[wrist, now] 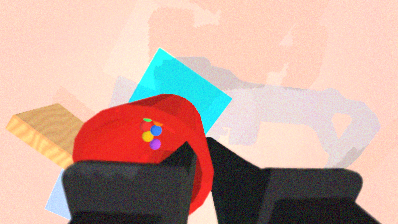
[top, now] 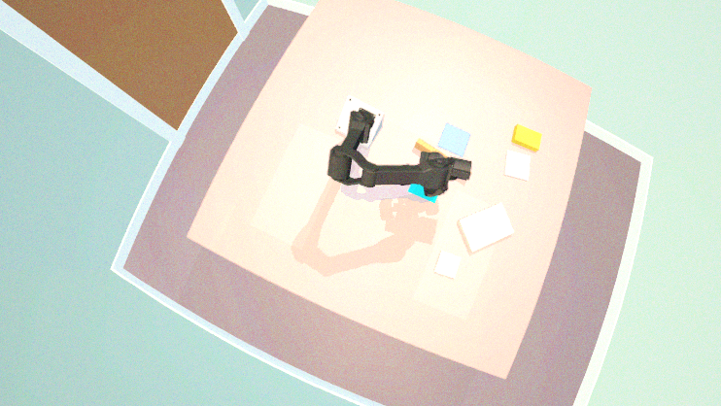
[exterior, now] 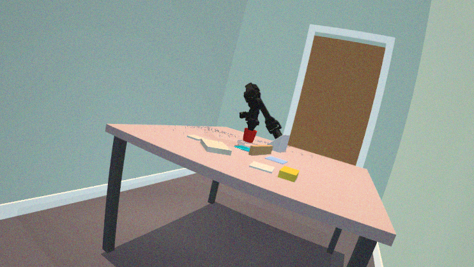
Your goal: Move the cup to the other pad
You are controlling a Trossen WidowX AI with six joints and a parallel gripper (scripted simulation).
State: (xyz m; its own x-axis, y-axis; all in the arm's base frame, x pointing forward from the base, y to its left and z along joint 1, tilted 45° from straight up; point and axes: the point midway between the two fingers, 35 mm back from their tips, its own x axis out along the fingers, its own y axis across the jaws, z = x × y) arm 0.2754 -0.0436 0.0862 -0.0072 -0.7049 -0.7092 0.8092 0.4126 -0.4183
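Right now the cyan pad is 90 mm below my gripper tip, 20 mm to the left of it and 20 mm ahead of it. The rest, counted from my gripper tip: pale blue pad 230 mm to the left, 90 mm below, 40 mm ahead; cup 20 mm to the left, 20 mm ahead; wooden block 120 mm to the left, 70 mm below, 30 mm ahead.
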